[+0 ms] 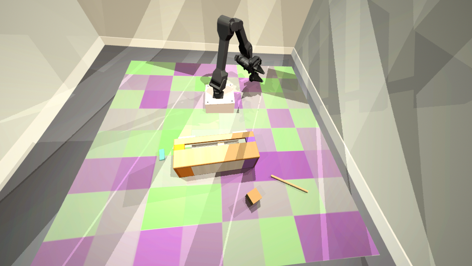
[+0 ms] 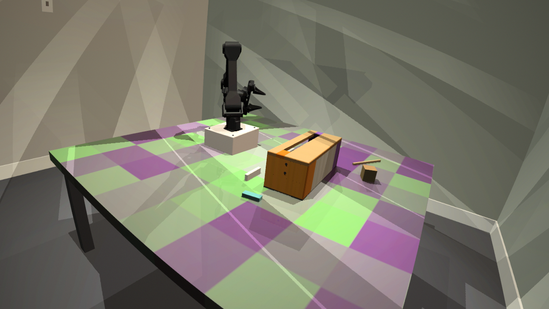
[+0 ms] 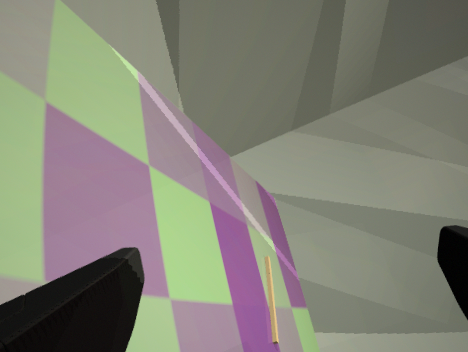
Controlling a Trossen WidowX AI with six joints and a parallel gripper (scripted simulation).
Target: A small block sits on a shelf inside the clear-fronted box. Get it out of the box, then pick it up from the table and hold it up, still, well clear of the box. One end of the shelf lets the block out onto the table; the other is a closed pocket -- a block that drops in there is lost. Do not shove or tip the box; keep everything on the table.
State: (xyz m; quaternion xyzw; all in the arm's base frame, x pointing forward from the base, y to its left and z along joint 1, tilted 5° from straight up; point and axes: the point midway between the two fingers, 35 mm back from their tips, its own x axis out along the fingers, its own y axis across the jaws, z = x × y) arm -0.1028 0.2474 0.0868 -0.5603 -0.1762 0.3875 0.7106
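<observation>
Now: gripper tip 440 mm short of the wooden box, 230 mm to the left of it and 120 mm above it. Round my gripper tip: thin wooden stick (570 mm ahead, 180 mm below, 150 mm to the left); then tan cube (650 mm ahead, 160 mm below, 30 mm to the right); then cyan block (510 mm to the right, 480 mm ahead, 180 mm below).
</observation>
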